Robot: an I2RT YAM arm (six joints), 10 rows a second.
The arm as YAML. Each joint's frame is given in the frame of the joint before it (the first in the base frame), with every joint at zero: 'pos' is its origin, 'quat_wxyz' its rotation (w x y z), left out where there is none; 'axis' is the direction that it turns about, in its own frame. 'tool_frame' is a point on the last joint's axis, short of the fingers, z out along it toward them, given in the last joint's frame.
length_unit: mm
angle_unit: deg
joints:
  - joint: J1
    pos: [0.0, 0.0, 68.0]
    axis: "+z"
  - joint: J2
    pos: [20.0, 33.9, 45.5]
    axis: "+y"
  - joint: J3
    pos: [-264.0, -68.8, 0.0]
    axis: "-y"
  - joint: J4
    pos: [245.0, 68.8, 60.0]
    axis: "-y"
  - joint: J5
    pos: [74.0, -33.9, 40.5]
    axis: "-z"
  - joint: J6
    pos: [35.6, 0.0, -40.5]
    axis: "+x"
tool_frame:
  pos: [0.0, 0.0, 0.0]
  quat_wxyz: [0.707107, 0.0, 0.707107, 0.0]
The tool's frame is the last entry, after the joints.
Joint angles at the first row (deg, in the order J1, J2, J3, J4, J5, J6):
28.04 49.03 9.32 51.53 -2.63 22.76
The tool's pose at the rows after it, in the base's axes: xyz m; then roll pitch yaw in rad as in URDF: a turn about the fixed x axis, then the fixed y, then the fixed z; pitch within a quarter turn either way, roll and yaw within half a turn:
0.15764 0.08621 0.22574 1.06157 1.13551 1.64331
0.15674 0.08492 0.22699 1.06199 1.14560 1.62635
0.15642 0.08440 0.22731 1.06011 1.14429 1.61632
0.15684 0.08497 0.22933 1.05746 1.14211 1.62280
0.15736 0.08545 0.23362 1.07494 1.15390 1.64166
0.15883 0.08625 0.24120 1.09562 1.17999 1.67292
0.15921 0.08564 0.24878 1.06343 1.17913 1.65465
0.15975 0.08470 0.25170 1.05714 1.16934 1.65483
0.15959 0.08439 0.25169 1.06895 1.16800 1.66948
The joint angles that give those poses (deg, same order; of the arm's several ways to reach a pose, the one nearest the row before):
28.11 48.23 9.32 50.79 -2.83 22.69
28.04 47.05 9.49 49.16 -2.03 21.99
28.04 46.76 9.47 48.95 -1.56 21.95
28.04 46.71 9.91 48.59 -2.04 22.13
28.05 45.83 11.08 45.87 -2.28 21.73
27.83 44.86 13.17 41.75 -3.41 20.72
27.38 44.14 14.52 40.35 -4.53 20.71
26.90 43.97 14.99 40.09 -5.26 21.32
26.77 43.77 15.04 39.66 -5.56 21.55

